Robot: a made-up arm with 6 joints. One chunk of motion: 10 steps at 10 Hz.
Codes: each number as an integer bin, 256 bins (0 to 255) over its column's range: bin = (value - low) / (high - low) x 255, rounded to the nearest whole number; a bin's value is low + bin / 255 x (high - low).
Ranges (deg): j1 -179.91..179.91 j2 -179.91..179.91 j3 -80..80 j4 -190.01..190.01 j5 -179.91..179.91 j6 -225.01..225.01
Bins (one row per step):
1: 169 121 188 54 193 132
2: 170 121 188 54 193 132
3: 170 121 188 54 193 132
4: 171 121 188 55 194 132
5: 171 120 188 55 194 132
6: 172 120 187 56 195 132
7: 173 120 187 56 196 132
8: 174 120 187 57 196 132
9: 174 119 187 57 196 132
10: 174 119 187 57 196 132
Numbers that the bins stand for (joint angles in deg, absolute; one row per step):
1: 58.56 -9.17 37.96 -109.54 92.42 7.94
2: 59.97 -9.17 37.96 -109.54 92.42 7.94
3: 59.97 -9.17 37.96 -109.54 92.42 7.94
4: 61.38 -9.17 37.96 -108.04 93.84 7.94
5: 61.38 -10.58 37.96 -108.04 93.84 7.94
6: 62.79 -10.58 37.33 -106.55 95.25 7.94
7: 64.20 -10.58 37.33 -106.55 96.66 7.94
8: 65.61 -10.58 37.33 -105.06 96.66 7.94
9: 65.61 -11.99 37.33 -105.06 96.66 7.94
10: 65.61 -11.99 37.33 -105.06 96.66 7.94

